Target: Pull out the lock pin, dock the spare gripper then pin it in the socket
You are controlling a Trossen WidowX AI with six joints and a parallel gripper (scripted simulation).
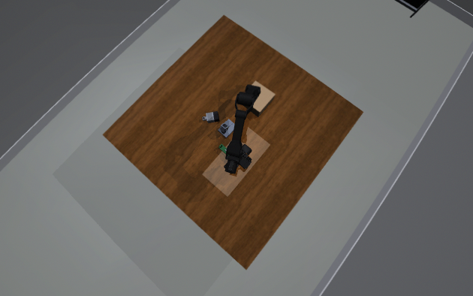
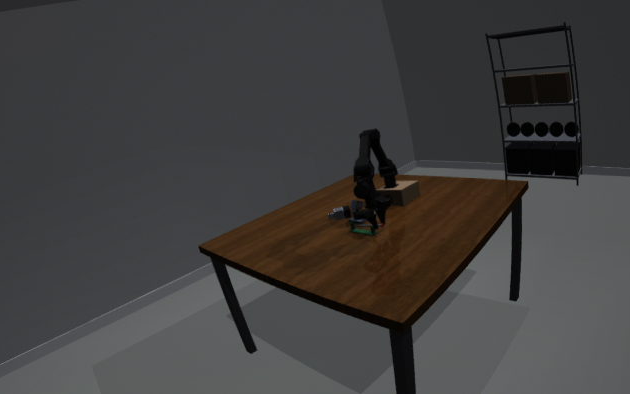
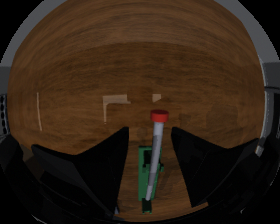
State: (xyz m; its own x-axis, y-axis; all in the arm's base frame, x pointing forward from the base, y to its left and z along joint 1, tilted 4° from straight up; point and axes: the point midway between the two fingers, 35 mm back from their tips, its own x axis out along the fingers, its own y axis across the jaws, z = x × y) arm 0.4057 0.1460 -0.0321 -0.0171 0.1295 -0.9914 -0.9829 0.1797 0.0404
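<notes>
Right now the green rack is 1 cm behind my gripper tip, 10 cm to the right of it and 1 cm below it. The rest, counted from my gripper tip: grey mount: 14 cm behind, 19 cm to the right, 1 cm above; then spare gripper: 15 cm behind, 33 cm to the right, 2 cm below.
</notes>
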